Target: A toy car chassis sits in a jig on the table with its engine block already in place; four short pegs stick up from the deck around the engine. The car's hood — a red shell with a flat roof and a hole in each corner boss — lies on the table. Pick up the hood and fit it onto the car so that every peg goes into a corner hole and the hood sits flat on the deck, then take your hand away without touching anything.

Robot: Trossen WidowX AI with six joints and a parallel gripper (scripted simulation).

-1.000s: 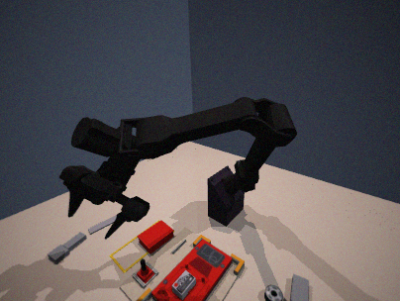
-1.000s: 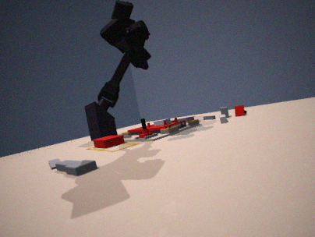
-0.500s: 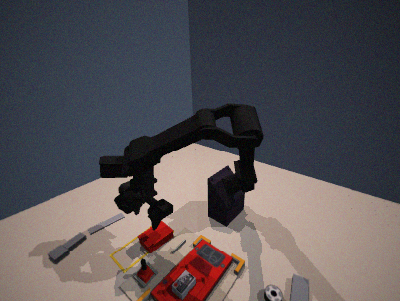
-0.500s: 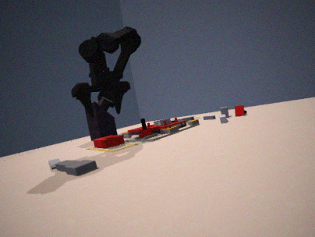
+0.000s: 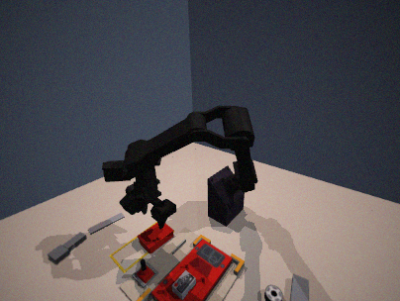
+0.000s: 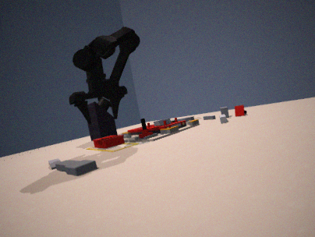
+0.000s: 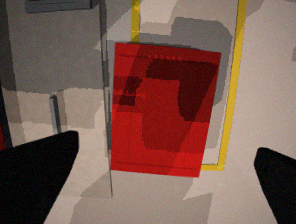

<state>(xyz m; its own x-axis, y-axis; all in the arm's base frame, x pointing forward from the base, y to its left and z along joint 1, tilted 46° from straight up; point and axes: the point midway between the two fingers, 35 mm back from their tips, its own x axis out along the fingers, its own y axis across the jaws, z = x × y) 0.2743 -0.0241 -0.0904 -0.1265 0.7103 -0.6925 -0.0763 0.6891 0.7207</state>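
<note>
The red hood is 6 cm below my gripper tip.
</note>
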